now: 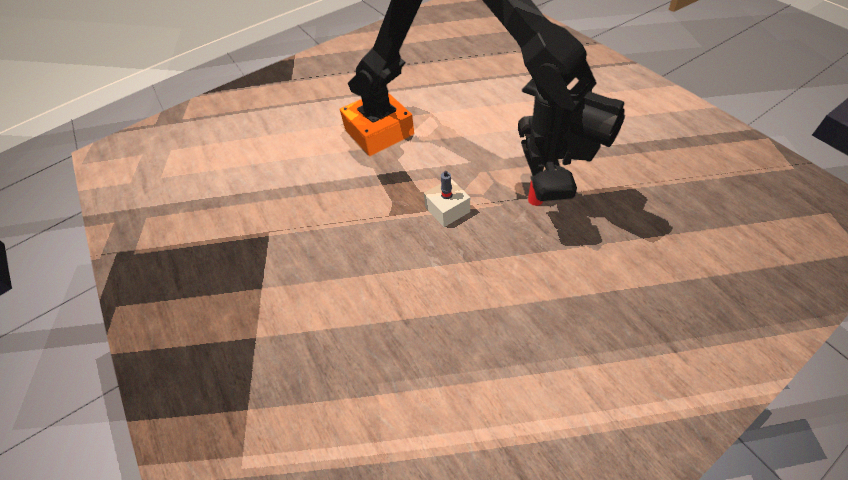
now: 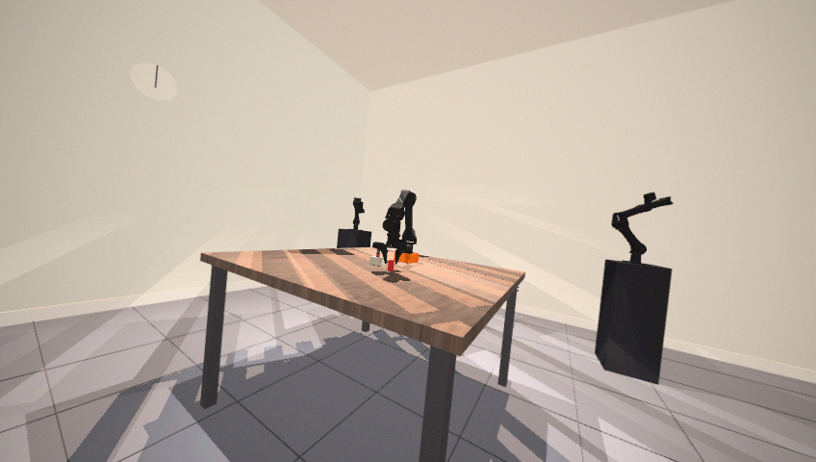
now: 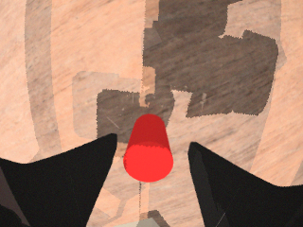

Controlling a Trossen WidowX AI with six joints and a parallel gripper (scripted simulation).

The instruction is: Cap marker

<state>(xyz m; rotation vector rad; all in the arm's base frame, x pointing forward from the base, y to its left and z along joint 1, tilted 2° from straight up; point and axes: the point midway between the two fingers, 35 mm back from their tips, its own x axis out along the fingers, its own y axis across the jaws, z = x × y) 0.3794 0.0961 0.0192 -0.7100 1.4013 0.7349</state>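
Now: gripper tip 1 cm above the red cap. The rest, counted from my gripper tip: holder block 14 cm to the right, 10 cm behind, 1 cm below.
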